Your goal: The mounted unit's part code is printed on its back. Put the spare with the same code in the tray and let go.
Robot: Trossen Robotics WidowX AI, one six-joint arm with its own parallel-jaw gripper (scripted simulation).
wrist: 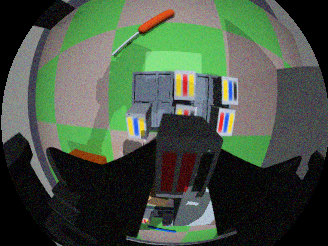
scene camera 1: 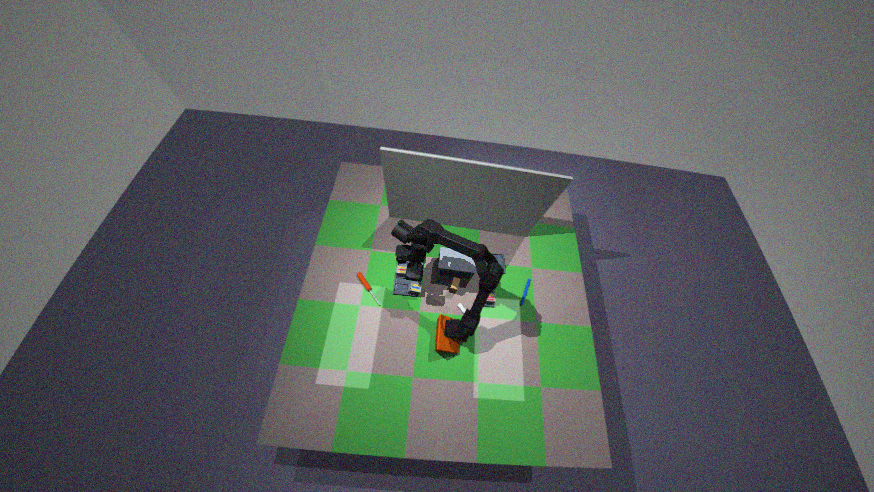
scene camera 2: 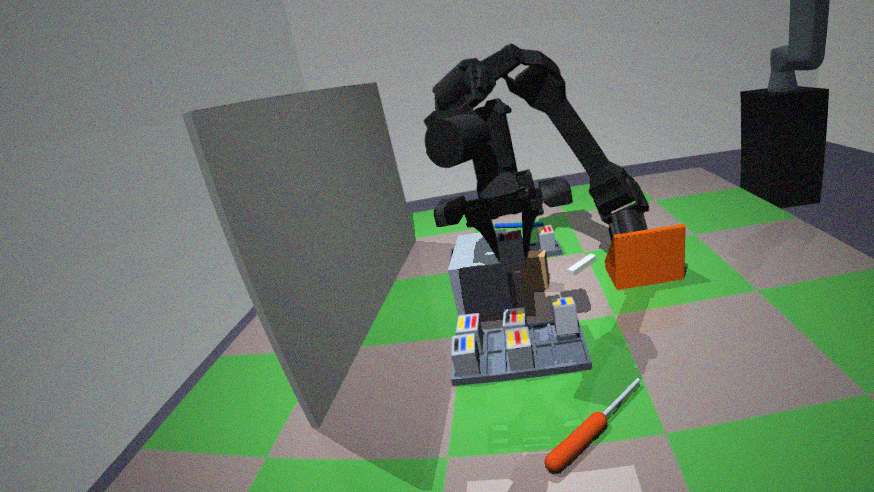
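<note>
I can see a tall grey panel (scene camera 2: 306, 187), a tan piece (scene camera 2: 536, 277) and an orange screwdriver (scene camera 2: 575, 442). There is a grey mounted unit (scene camera 1: 451, 263) too, and I see the grey mounted unit again in the wrist view (wrist: 186, 211). My gripper (scene camera 2: 513, 259) is here as well, and I find my gripper in the wrist view (wrist: 181, 145) too.
</note>
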